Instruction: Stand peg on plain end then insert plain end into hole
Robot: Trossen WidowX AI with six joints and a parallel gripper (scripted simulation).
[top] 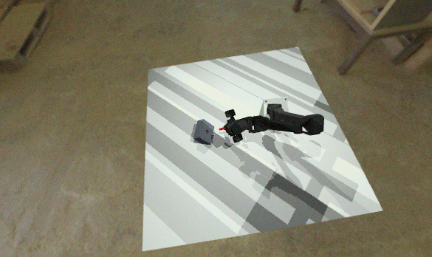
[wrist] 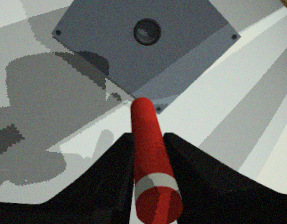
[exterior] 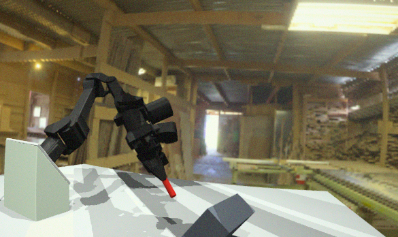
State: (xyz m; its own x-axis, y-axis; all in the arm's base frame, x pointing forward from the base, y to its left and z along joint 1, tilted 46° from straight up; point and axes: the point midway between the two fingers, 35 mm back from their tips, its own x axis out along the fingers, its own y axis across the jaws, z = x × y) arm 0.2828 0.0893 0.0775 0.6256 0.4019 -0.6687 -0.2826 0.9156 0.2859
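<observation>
Right now the dark sloped panel is 130 mm ahead of my gripper tip, 80 mm below it and 20 mm to the right of it. From my gripper tip the other things lie so: red peg 10 mm behind, 10 mm above.
</observation>
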